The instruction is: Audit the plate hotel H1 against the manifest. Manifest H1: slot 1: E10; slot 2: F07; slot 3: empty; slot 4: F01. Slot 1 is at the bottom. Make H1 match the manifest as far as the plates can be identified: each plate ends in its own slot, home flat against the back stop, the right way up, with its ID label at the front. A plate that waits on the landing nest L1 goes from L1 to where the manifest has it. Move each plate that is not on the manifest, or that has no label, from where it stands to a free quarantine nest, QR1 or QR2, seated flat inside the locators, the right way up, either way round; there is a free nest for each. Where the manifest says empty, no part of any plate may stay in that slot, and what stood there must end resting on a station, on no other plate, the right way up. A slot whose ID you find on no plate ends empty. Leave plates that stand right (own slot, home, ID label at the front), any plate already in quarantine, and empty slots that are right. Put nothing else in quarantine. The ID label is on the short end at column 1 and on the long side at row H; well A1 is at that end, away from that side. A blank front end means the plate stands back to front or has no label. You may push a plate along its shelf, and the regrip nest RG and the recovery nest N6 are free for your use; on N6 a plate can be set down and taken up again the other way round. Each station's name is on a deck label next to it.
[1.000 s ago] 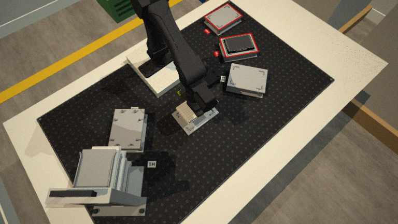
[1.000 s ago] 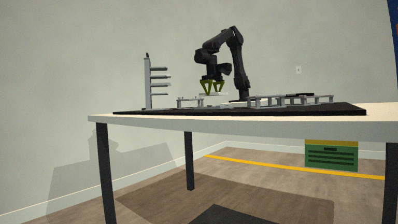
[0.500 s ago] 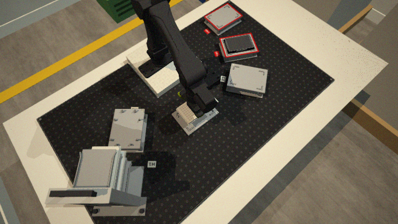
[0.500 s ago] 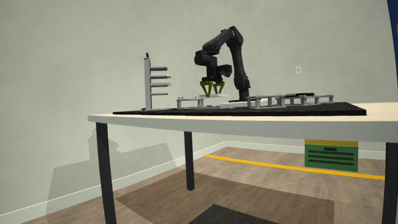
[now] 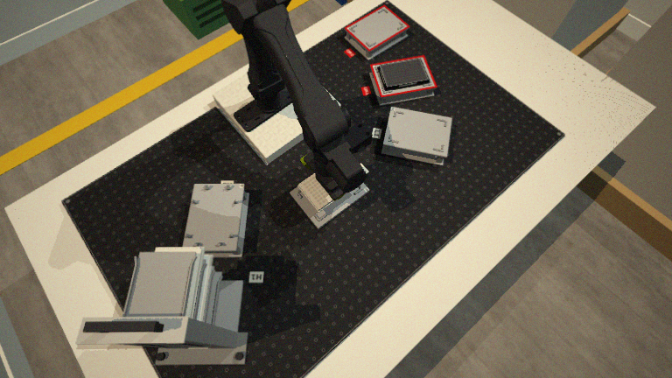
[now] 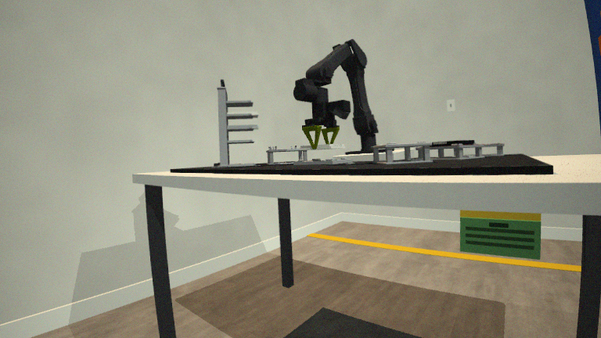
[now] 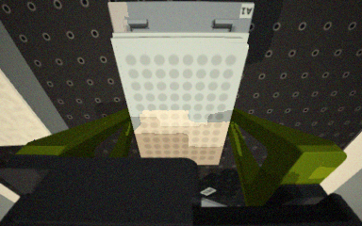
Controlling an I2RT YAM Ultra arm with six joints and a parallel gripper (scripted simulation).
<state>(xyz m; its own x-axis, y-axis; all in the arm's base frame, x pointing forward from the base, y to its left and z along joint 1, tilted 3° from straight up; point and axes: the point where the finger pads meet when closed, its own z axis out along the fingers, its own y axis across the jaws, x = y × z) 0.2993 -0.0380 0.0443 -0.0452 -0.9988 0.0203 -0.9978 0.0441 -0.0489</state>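
Right now the recovery nest N6 is 5 cm below my hand. Round my hand: N6 deck label: 11 cm to the left, 6 cm below; A1 mark: 7 cm to the left, 6 cm ahead, 5 cm below; white well plate: right at my hand.
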